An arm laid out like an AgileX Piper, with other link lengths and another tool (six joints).
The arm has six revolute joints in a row. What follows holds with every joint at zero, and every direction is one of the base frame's.
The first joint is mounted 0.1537 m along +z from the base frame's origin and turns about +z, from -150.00 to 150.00 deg.
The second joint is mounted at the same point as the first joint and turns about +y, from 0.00 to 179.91 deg.
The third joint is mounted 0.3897 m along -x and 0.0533 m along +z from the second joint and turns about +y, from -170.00 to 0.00 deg.
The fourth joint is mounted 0.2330 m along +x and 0.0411 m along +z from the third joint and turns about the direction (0.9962, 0, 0.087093), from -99.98 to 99.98 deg.
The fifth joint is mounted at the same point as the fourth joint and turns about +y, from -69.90 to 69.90 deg.
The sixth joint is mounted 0.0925 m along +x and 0.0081 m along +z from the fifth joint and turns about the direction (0.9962, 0, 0.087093), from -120.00 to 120.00 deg.
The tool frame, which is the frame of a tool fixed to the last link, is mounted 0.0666 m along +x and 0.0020 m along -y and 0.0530 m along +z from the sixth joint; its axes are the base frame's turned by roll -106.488, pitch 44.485 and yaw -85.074 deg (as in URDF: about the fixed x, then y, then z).
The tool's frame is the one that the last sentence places.
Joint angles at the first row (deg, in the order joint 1, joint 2, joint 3, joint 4, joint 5, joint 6):
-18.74, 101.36, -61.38, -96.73, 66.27, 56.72
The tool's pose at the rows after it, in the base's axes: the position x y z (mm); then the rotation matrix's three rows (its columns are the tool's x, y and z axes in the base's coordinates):
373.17 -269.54 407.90; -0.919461 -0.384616 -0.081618; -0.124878 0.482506 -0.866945; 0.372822 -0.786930 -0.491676
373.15 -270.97 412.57; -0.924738 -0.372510 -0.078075; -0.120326 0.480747 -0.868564; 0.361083 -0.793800 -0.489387
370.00 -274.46 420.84; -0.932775 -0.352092 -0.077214; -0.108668 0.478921 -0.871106; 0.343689 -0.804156 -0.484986
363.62 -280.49 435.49; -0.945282 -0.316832 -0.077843; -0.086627 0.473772 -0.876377; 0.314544 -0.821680 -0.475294
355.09 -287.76 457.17; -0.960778 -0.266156 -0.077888; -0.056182 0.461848 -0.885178; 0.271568 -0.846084 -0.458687
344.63 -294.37 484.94; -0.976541 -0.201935 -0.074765; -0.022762 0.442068 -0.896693; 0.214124 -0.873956 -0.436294
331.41 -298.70 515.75; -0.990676 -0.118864 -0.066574; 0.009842 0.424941 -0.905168; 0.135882 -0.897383 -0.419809
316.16 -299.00 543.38; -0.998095 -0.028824 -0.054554; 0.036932 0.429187 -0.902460; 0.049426 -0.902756 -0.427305
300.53 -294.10 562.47; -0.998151 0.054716 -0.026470; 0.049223 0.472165 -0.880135; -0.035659 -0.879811 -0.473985
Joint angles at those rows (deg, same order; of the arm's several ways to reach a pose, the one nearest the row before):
-18.83, 101.36, -62.26, -96.70, 66.28, 57.07
-19.00, 101.24, -62.98, -96.63, 66.27, 57.01
-19.56, 100.76, -63.88, -96.54, 66.26, 56.80
-20.57, 99.91, -65.41, -96.45, 66.32, 56.40
-21.83, 98.81, -67.85, -96.34, 66.53, 55.76
-23.11, 97.52, -71.11, -96.19, 66.80, 54.99
-24.19, 96.05, -74.93, -95.24, 67.11, 54.35
-24.70, 94.37, -78.84, -92.39, 67.56, 53.11
-24.50, 92.28, -82.14, -86.89, 67.86, 50.96

